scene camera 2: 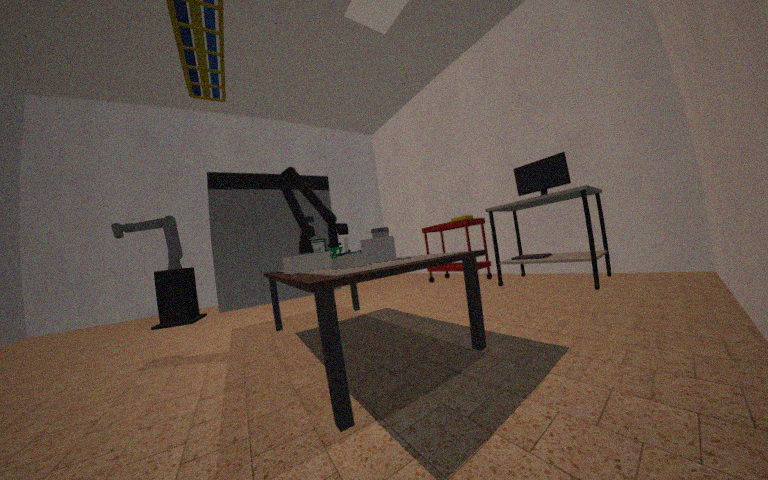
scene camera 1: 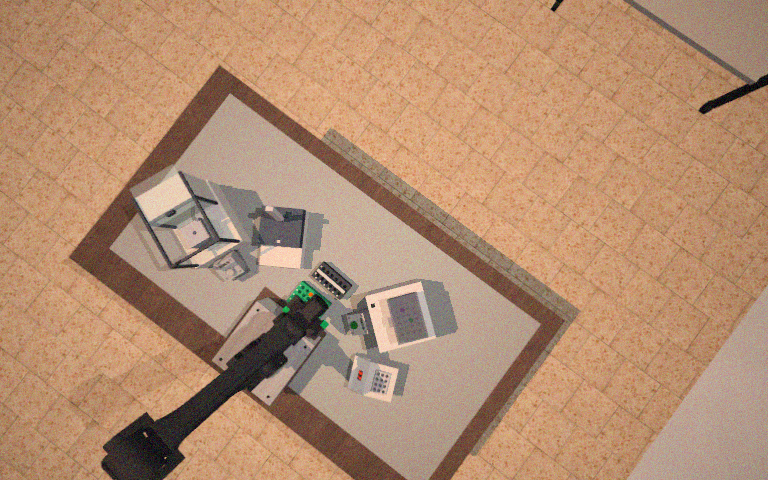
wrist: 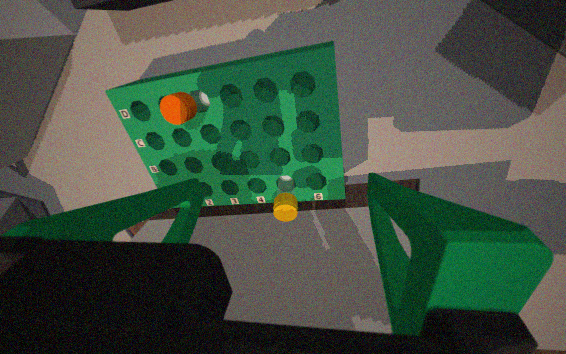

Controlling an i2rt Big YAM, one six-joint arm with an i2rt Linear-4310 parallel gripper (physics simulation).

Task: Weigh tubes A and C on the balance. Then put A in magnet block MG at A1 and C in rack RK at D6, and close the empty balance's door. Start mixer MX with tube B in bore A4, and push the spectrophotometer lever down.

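Frame: origin at the arm's base, x ahead, y left, z up, level; centimetres.
Seen in the pictures: gripper, fingertip midpoint: [wrist: 279, 185]; arm's base at its link origin: [scene camera 2: 306, 253].
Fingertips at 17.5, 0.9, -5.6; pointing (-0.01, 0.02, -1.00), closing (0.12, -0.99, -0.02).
Observation:
Offsets run from my fingertips to a thing's top centre, as dx, dy, dz. "spot": to the spot under its first point.
The green rack @(+1.4, +3.2, -1.4) [scene camera 1: 300, 288] [wrist: 331, 137] stands by the arm's base. An orange-capped tube @(+4.2, +4.6, +1.0) [scene camera 1: 310, 294] [wrist: 178, 108] stands in D3, and a yellow-capped tube @(-0.9, -0.2, +1.0) [wrist: 285, 207] in A5. No tube letters are readable. My gripper [scene camera 1: 305, 316] [wrist: 279, 185] is open, with nothing between its fingers, above the rack's A-row side. In the wrist view its fingers are on either side of the yellow cap. The glass-walled balance @(spot: -5.6, +55.1, +16.4) [scene camera 1: 161, 194] is at the table's left; its door state is unclear. A black block with a white strip @(+12.3, +3.6, +0.3) [scene camera 1: 332, 279] is beside the rack.
A dark-topped instrument @(+9.6, +25.7, +5.7) [scene camera 1: 280, 256] stands between balance and rack. Right of the rack are a small unit with a green knob @(spot: +9.1, -12.3, +2.5) [scene camera 1: 353, 324], a white box with a grey window [scene camera 1: 380, 320] and a white block with a red display @(+1.8, -30.1, +2.5) [scene camera 1: 360, 374]. A small grey unit @(spot: -9.4, +29.5, +2.6) [scene camera 1: 229, 266] adjoins the balance.

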